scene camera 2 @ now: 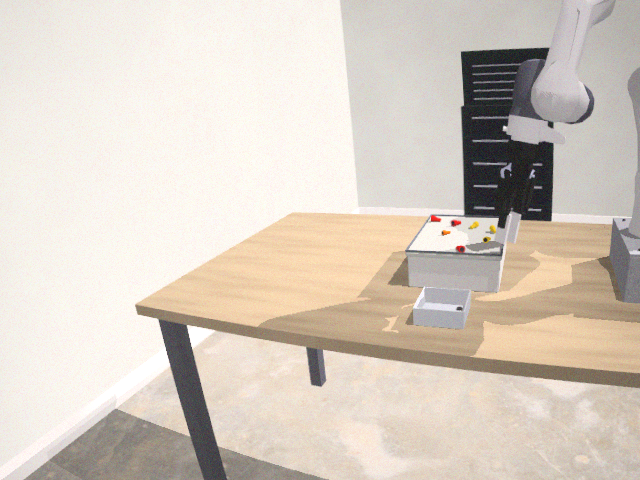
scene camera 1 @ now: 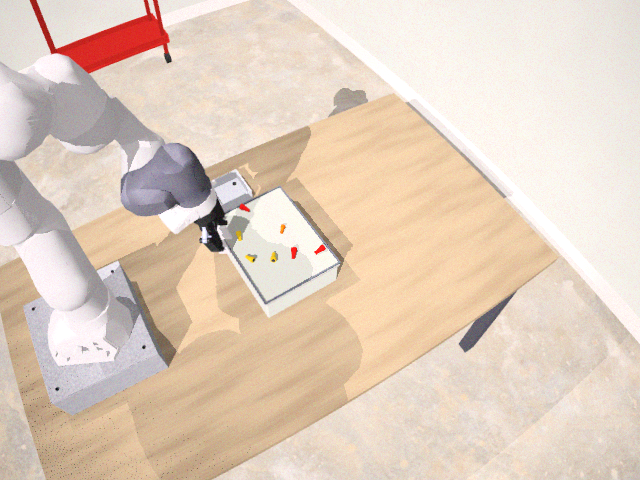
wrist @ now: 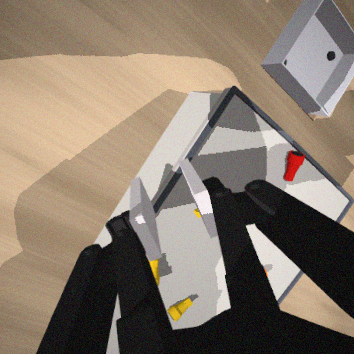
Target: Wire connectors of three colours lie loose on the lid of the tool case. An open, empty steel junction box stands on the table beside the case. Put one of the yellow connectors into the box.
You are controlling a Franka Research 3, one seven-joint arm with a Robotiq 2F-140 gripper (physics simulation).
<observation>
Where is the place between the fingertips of my gripper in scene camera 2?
504,241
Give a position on a steel junction box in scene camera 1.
At 232,190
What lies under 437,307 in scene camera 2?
A steel junction box.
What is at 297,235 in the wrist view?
My gripper.
</observation>
